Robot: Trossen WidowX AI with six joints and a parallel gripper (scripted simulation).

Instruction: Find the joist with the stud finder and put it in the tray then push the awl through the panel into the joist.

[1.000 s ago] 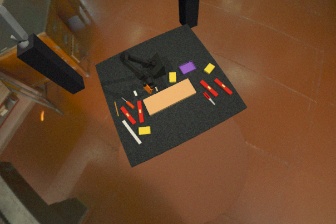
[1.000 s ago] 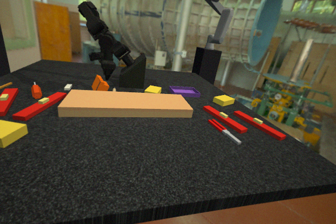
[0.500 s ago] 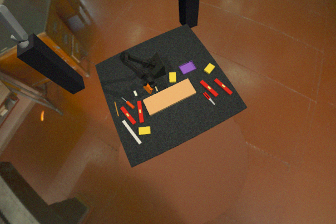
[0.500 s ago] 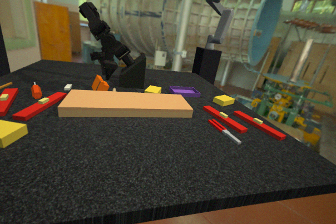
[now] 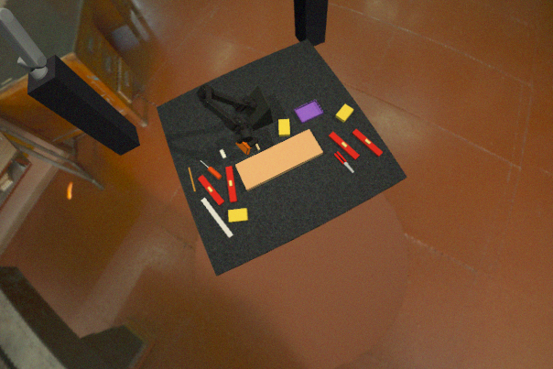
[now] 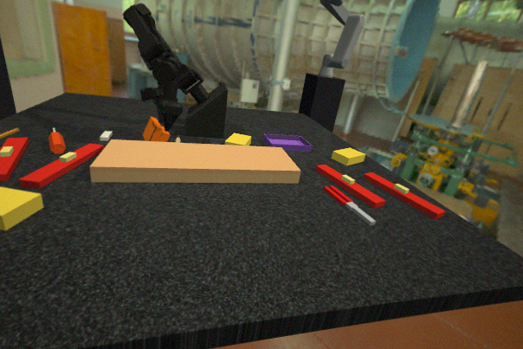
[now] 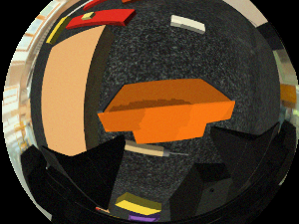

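My gripper tip is now 3 cm above the orange stud finder, 2 cm past it and 1 cm to the left of it. The rest, counted from my gripper tip: small white block (18 cm to the right, 5 cm below, 1 cm behind); then pencil (43 cm to the right, 5 cm below, 5 cm ahead); then awl (5 cm to the left, 5 cm below).
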